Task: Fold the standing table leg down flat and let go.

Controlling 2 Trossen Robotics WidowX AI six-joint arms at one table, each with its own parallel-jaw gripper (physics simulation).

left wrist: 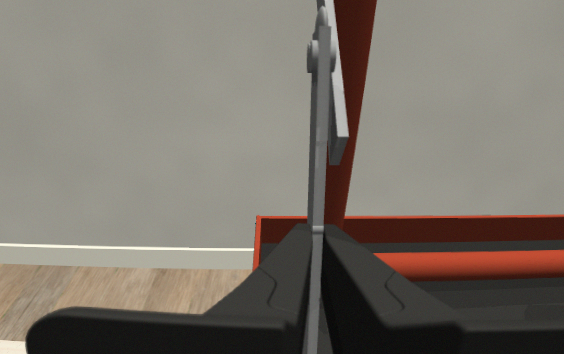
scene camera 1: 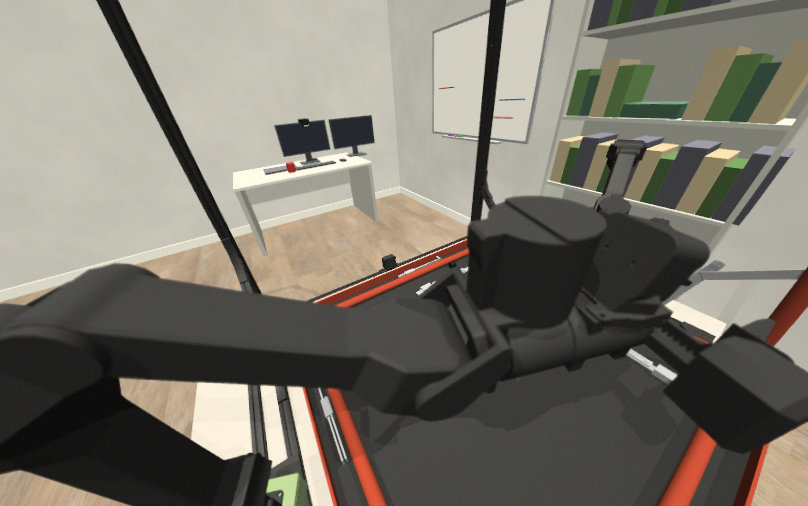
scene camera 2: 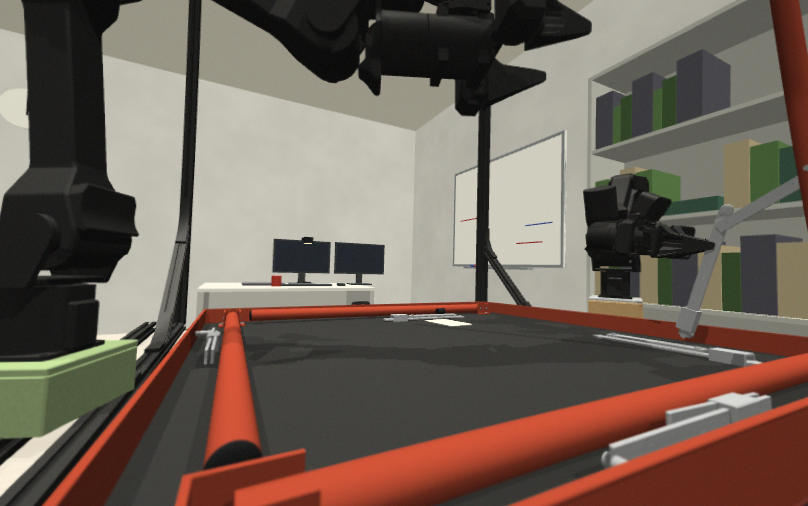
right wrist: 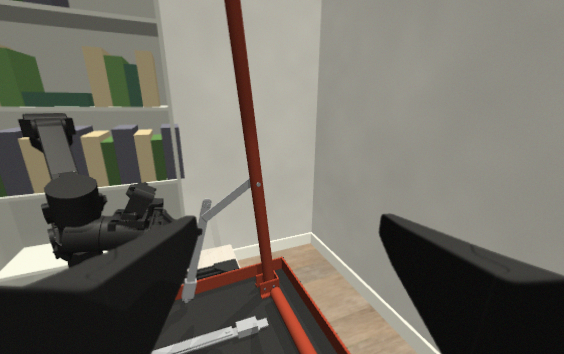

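Where they show: left gripper, fingertip midpoint: (left wrist: 314, 237) (scene camera 1: 691, 283) (scene camera 2: 715, 246) (right wrist: 202, 230); right gripper, fingertip midpoint: (scene camera 1: 703, 288) (scene camera 2: 565, 55) (right wrist: 289, 224); left arm's base at its link origin: (scene camera 2: 615, 297); right arm's base at its link origin: (scene camera 2: 38, 352).
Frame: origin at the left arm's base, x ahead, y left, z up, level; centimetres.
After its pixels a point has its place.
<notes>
The standing red table leg (scene camera 1: 790, 306) @[y 21.1, x 29.0, z 14.8 cm] (scene camera 2: 794, 89) @[y 20.0, x 28.4, z 30.2 cm] (left wrist: 355, 75) @[y 20.9, x 28.0, z 12.9 cm] (right wrist: 248, 125) @[y 19.7, x 28.1, z 30.4 cm] rises from the corner of the upturned table (scene camera 2: 560, 317) @[y -10.9, x 3.6, z -5.3 cm], its top tilted slightly left in the right wrist view. A jointed grey brace (scene camera 1: 751, 274) @[y 18.1, x 23.8, z 16.4 cm] (scene camera 2: 706, 274) @[y 12.8, x 20.1, z 5.8 cm] (left wrist: 317, 185) @[y 13.4, x 20.2, z 12.5 cm] (right wrist: 194, 260) @[y 12.0, x 19.7, z 4.3 cm] is bent and links the leg to the table edge. My left gripper (scene camera 2: 712, 244) @[y 13.8, x 20.5, z 10.4 cm] (left wrist: 314, 237) @[y 13.8, x 20.5, z 10.4 cm] is shut on the brace's lower link, below its joint. My right gripper (scene camera 2: 566, 52) @[y -3.3, x 53.2, z 29.3 cm] (right wrist: 289, 224) @[y -3.3, x 53.2, z 29.3 cm] is open and empty, high above the table and apart from the leg.
Other red legs (scene camera 2: 233, 381) @[y -20.4, x 79.3, z -2.6 cm] (scene camera 2: 453, 438) @[y -4.5, x 77.8, z -2.5 cm] lie folded along the table edges, with grey folded braces (scene camera 2: 673, 345) @[y 7.7, x 29.8, z -4.5 cm] beside them. A white card (scene camera 2: 448, 322) @[y -31.8, x 21.5, z -6.8 cm] lies at the far side. A black post (scene camera 2: 483, 208) @[y -38.1, x -17.0, z 26.5 cm] and a bookshelf (scene camera 2: 590, 119) stand behind.
</notes>
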